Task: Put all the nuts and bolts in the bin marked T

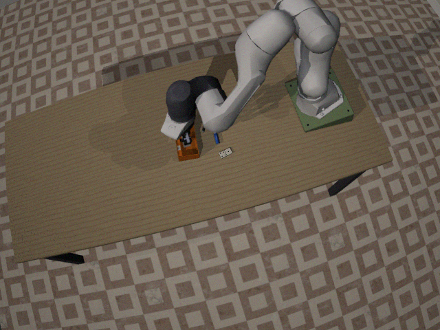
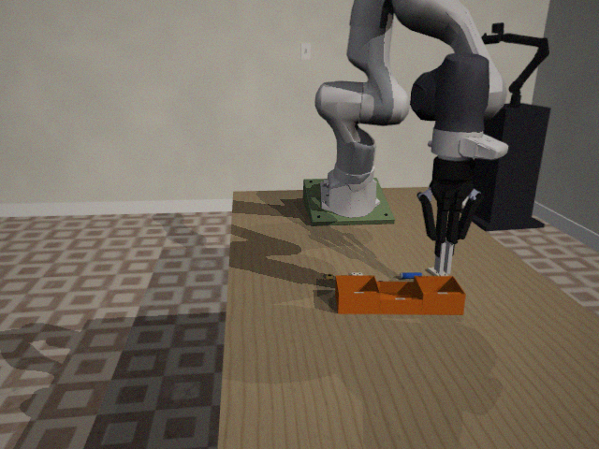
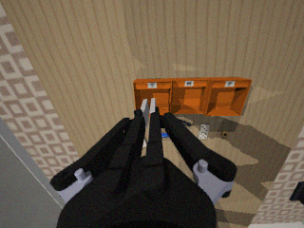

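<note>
Right now my hand is 190 mm to the left of the brass nut, 160 mm past it and 110 mm above it. From my hand the other things lie so: orange bin: 90 mm to the right, 90 mm below, 20 mm behind; then blue cylinder: 130 mm behind, 100 mm below, 10 mm to the right; then dark rod-like piece: 100 mm below, 100 mm behind, 70 mm to the right.
</note>
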